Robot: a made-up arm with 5 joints.
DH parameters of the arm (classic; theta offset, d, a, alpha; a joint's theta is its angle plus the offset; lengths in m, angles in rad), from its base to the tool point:
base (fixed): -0.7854 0 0.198 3.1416
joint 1: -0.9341 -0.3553 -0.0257 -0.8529
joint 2: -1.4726 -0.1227 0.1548 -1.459
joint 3: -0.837 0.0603 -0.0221 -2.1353
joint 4: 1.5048 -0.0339 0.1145 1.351
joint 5: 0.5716 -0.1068 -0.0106 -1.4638
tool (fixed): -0.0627 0.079 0 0
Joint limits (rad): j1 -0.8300..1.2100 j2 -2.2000..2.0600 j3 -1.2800..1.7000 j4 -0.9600..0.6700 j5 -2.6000..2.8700
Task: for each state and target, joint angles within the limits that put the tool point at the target. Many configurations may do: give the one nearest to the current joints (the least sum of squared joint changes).
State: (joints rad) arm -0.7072 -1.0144 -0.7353 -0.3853 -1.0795
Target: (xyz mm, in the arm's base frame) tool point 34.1 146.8 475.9
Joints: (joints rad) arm 0.2128 -0.6929 -0.8842 0.2457 -1.0166
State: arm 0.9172 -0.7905 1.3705 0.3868 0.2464
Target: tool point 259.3 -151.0 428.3
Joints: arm 1.2100 0.0395 0.7239 0.6700 0.3984
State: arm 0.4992 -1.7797 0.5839 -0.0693 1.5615
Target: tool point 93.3 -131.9 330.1
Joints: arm 0.1871 -1.7206 0.5022 -0.1012 2.2000
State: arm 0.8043 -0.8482 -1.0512 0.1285 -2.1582
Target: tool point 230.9 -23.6 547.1
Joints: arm 1.1781 -1.0200 -0.6835 0.0268 -2.4056
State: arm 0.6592 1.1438 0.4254 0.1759 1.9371
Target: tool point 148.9 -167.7 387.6
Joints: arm 0.5731 0.9947 0.6264 0.1012 1.8304
